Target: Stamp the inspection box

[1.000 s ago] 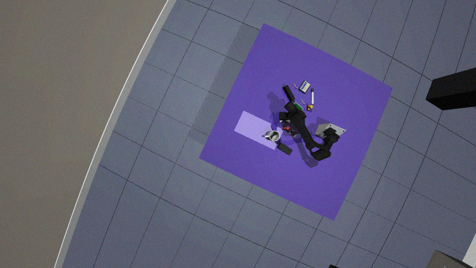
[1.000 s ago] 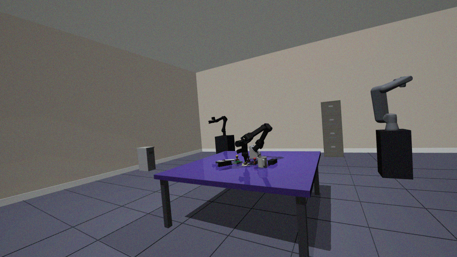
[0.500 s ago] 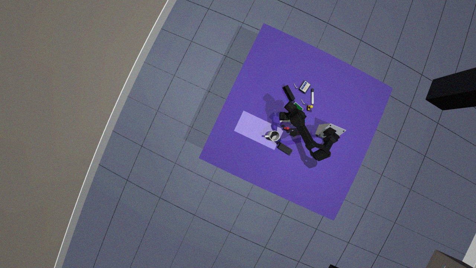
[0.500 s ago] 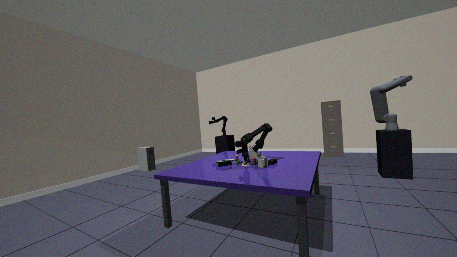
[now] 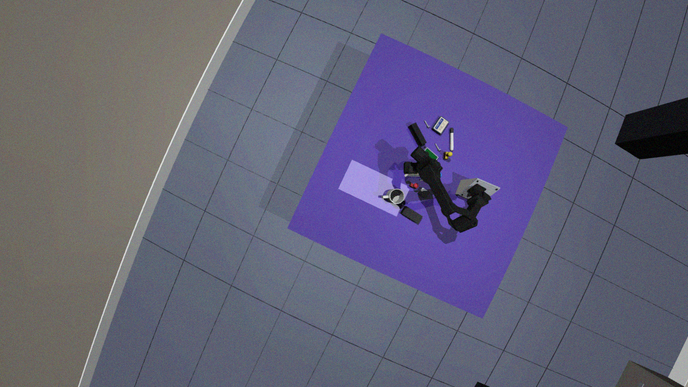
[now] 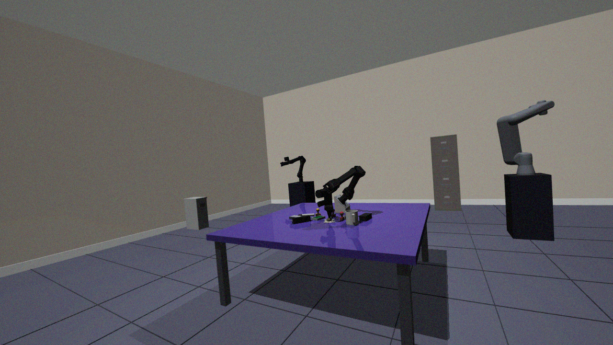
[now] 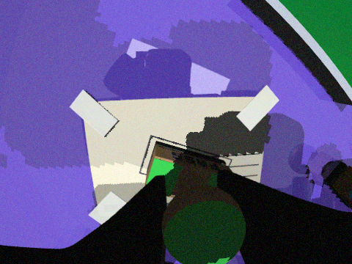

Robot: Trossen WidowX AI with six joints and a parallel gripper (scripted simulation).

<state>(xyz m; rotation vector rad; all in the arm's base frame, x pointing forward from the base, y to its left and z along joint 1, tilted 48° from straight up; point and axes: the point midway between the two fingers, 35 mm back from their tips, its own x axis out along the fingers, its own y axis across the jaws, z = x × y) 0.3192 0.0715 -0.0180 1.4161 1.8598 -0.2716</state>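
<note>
My gripper tip is right at the green stamp. Round my gripper tip: cream card (30 mm below); green ink pad (40 mm behind, 110 mm to the right, 20 mm below); red stamp (30 mm behind, 90 mm to the left).
</note>
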